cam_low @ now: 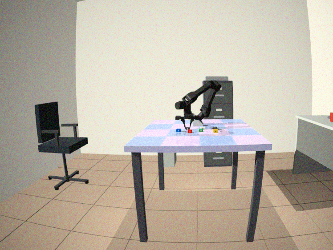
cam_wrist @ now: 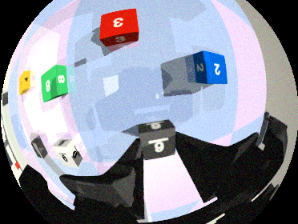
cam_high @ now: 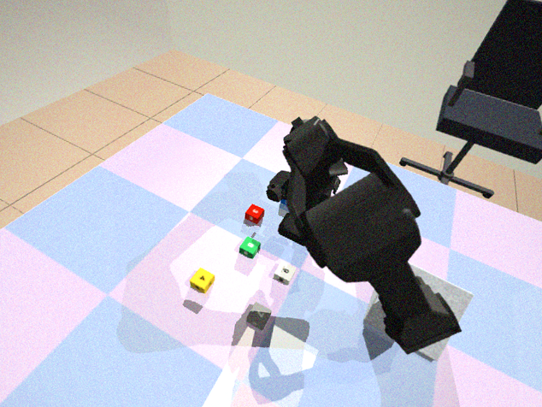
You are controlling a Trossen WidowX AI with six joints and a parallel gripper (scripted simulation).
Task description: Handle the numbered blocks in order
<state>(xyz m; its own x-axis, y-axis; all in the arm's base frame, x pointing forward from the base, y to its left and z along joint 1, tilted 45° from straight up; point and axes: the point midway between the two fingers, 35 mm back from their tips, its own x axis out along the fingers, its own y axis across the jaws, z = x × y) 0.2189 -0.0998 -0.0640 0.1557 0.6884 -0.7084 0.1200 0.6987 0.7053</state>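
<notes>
Now: gripper tip 22 cm to the right of the grey block and 2 cm short of it. From my gripper tip the other things lie so: black block: right at my gripper tip; red block: 11 cm ahead, 1 cm to the left; blue block: 7 cm to the right, 6 cm ahead.
</notes>
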